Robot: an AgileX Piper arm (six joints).
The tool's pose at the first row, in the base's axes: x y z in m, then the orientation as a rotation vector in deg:
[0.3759, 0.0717, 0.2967, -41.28, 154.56, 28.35]
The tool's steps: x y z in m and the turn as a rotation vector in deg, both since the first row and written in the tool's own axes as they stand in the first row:
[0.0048, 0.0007, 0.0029, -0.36, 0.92, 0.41]
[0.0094, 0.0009, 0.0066, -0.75, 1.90, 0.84]
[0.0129, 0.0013, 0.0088, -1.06, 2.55, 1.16]
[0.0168, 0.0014, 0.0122, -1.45, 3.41, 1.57]
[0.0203, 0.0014, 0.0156, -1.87, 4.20, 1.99]
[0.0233, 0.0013, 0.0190, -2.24, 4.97, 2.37]
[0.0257, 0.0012, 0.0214, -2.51, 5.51, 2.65]
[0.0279, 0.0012, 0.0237, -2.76, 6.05, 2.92]
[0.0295, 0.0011, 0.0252, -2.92, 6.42, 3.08]
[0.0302, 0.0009, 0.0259, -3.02, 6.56, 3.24]
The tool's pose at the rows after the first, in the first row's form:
[0.3721, 0.0714, 0.2925, -41.24, 155.59, 28.74]
[0.3690, 0.0711, 0.2875, -41.20, 156.69, 29.16]
[0.3663, 0.0709, 0.2843, -41.14, 157.43, 29.52]
[0.3637, 0.0707, 0.2799, -41.07, 158.40, 29.97]
[0.3615, 0.0706, 0.2755, -40.96, 159.31, 30.48]
[0.3597, 0.0706, 0.2713, -40.88, 160.18, 30.92]
[0.3583, 0.0705, 0.2683, -40.81, 160.80, 31.25]
[0.3569, 0.0705, 0.2654, -40.74, 161.41, 31.54]
[0.3560, 0.0703, 0.2634, -40.73, 161.82, 31.73]
[0.3556, 0.0701, 0.2625, -40.59, 162.02, 31.88]

